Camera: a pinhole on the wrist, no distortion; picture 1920 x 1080 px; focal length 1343.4 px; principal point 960.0 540.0 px. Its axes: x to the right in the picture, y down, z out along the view. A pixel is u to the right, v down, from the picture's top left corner.
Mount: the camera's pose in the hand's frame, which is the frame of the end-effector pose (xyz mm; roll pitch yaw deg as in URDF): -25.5 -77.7 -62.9 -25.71 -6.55 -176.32
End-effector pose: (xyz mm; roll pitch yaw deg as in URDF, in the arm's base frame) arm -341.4 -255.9 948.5 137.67 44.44 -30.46
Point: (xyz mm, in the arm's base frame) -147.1 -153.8 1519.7
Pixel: behind the camera
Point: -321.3 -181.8 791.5
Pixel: outside the picture
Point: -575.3 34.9 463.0
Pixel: 860.1 1021.3
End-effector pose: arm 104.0 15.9 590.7 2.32 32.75 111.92
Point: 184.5 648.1 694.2
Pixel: 86.0 539.7
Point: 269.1 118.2 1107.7
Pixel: 1772.8 143.4
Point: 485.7 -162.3 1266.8
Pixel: outside the picture
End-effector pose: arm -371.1 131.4 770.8 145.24 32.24 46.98
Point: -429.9 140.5 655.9
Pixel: 549.2 245.3
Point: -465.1 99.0 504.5
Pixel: 706.7 509.0
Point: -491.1 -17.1 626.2
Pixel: 1467.5 113.3
